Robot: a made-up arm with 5 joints. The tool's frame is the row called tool.
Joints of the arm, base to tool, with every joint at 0 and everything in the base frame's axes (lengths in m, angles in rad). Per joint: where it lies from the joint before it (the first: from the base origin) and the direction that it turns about. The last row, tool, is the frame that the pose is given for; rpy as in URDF.
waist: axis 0 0 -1 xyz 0.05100 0.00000 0.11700
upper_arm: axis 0 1 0 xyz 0.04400 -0.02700 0.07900
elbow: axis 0 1 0 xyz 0.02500 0.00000 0.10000
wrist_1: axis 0 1 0 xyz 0.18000 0.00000 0.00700
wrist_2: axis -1 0 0 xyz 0.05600 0.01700 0.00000
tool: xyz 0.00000 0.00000 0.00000 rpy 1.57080 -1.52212 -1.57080
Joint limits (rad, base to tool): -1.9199..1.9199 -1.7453..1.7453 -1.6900..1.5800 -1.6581..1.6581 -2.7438..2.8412
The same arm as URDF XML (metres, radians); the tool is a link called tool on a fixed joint. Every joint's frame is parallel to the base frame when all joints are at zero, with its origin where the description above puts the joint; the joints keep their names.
<robot name="arm">
  <joint name="tool_joint" type="fixed">
    <parent link="link5"/>
    <child link="tool"/>
    <origin xyz="0 0 0" rpy="1.5708 -1.5221 -1.5708"/>
  </joint>
  <joint name="wrist_2" type="revolute">
    <parent link="link4"/>
    <child link="link5"/>
    <origin xyz="0.056 0.017 0" rpy="0 0 0"/>
    <axis xyz="-1 0 0"/>
    <limit lower="-2.7438" upper="2.8412"/>
  </joint>
  <joint name="wrist_1" type="revolute">
    <parent link="link3"/>
    <child link="link4"/>
    <origin xyz="0.18 0 0.007" rpy="0 0 0"/>
    <axis xyz="0 1 0"/>
    <limit lower="-1.6581" upper="1.6581"/>
  </joint>
  <joint name="elbow" type="revolute">
    <parent link="link2"/>
    <child link="link3"/>
    <origin xyz="0.025 0 0.1" rpy="0 0 0"/>
    <axis xyz="0 1 0"/>
    <limit lower="-1.69" upper="1.58"/>
  </joint>
  <joint name="upper_arm" type="revolute">
    <parent link="link1"/>
    <child link="link2"/>
    <origin xyz="0.044 -0.027 0.079" rpy="0 0 0"/>
    <axis xyz="0 1 0"/>
    <limit lower="-1.7453" upper="1.7453"/>
  </joint>
  <joint name="waist" type="revolute">
    <parent link="base"/>
    <child link="link1"/>
    <origin xyz="0.051 0 0.117" rpy="0 0 0"/>
    <axis xyz="0 0 -1"/>
    <limit lower="-1.9199" upper="1.9199"/>
  </joint>
  <link name="base"/>
  <link name="link1"/>
  <link name="link2"/>
  <link name="link3"/>
  <link name="link4"/>
  <link name="link5"/>
  <link name="tool"/>
</robot>

